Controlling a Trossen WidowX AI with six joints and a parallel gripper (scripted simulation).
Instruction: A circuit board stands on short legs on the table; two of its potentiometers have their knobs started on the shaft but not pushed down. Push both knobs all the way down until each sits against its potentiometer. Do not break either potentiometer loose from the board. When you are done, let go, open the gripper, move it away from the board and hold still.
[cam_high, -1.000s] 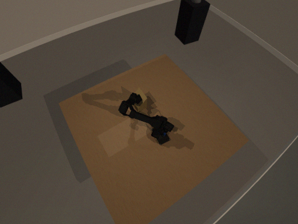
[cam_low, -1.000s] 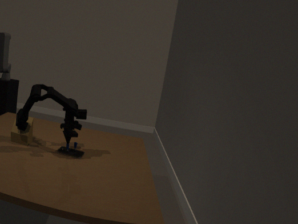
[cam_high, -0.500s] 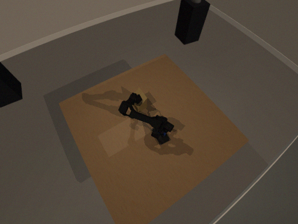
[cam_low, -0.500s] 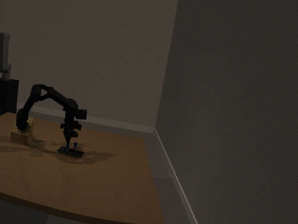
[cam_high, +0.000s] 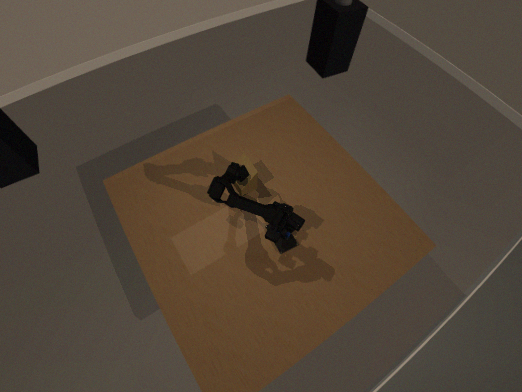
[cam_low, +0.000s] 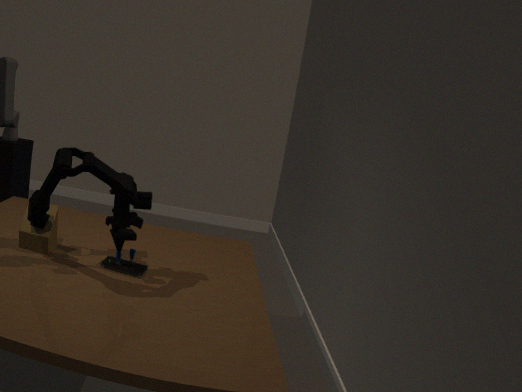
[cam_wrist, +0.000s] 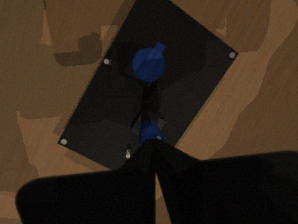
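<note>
Right now my gripper tip is 4 cm short of the blue knob and 3 cm to the right of it.
</note>
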